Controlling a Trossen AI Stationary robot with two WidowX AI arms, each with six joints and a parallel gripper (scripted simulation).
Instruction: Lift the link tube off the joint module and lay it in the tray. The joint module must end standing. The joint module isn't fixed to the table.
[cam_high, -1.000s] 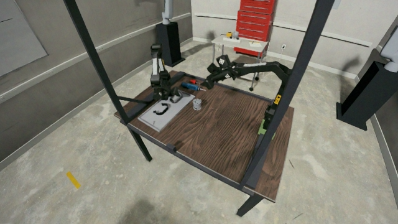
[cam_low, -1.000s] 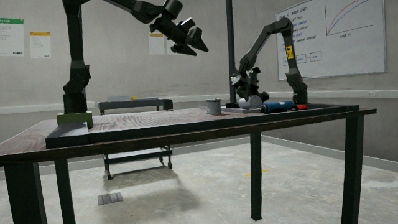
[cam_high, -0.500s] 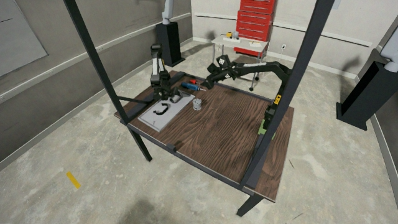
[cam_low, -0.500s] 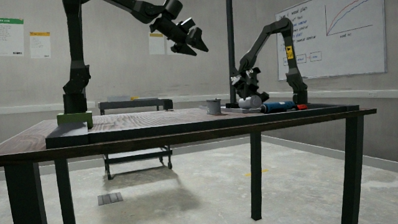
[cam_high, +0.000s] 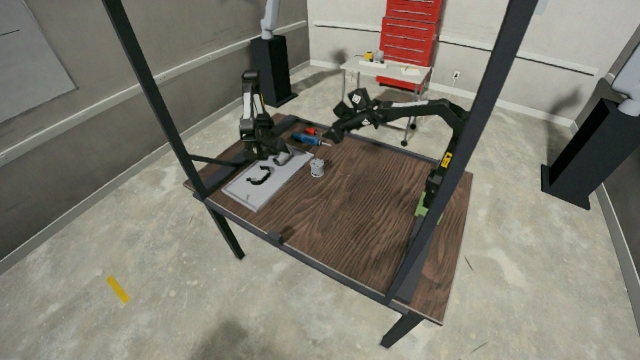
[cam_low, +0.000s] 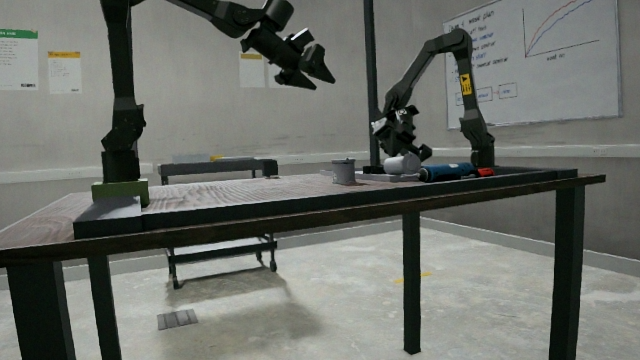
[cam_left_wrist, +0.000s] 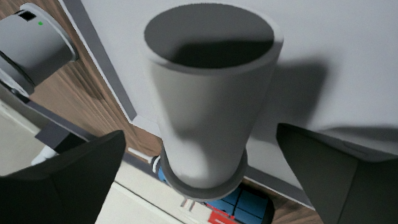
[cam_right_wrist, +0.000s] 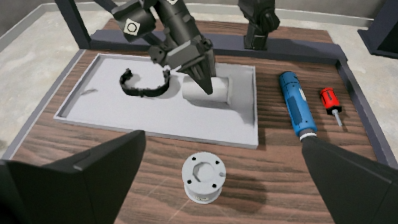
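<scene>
Right now my left hand is 20 mm to the left of the link tube, 20 mm above it and 10 mm short of it. The rest, counted from my left hand: red screwdriver: 280 mm ahead, 50 mm below, 10 mm to the left; joint module: 200 mm to the right, 40 mm ahead, 30 mm below; grey tray: 90 mm behind, 60 mm below, 20 mm to the right.
</scene>
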